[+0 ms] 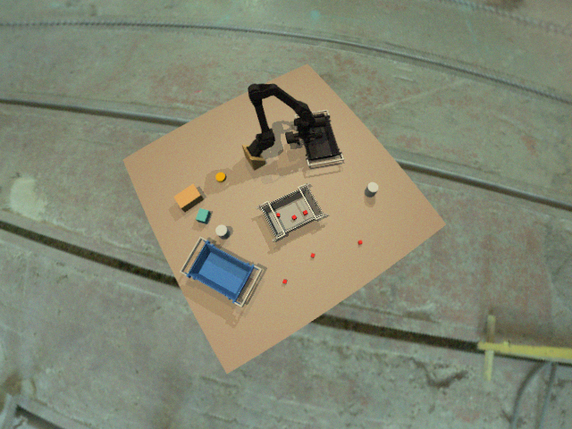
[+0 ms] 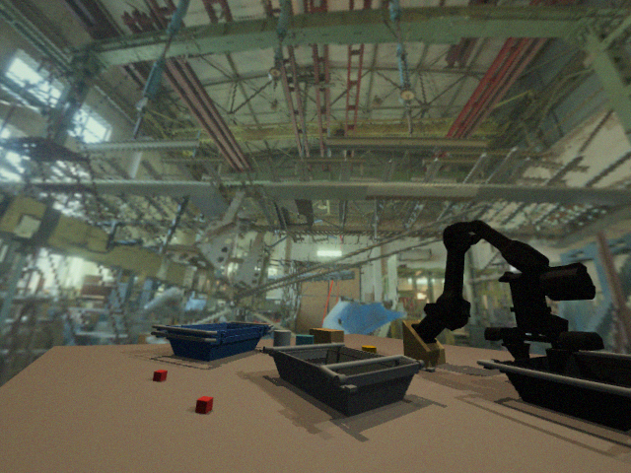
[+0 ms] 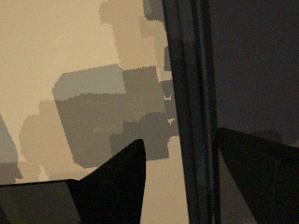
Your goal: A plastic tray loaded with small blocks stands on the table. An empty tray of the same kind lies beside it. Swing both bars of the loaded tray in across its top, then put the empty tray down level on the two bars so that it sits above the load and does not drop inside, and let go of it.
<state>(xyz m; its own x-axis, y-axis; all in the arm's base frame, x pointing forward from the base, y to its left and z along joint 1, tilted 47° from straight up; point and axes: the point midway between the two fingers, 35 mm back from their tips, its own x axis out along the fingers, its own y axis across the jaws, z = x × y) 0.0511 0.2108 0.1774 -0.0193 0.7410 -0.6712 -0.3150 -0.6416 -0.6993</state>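
The black tray lies 80 mm to the left of my gripper tip, 30 mm ahead of it and 30 mm above it. Also, from my gripper tip: teal cube: 650 mm to the right, 110 mm ahead, 10 mm above; then orange box: 670 mm to the right, 20 mm behind, 20 mm above; then yellow disc: 480 mm to the right, 50 mm behind.
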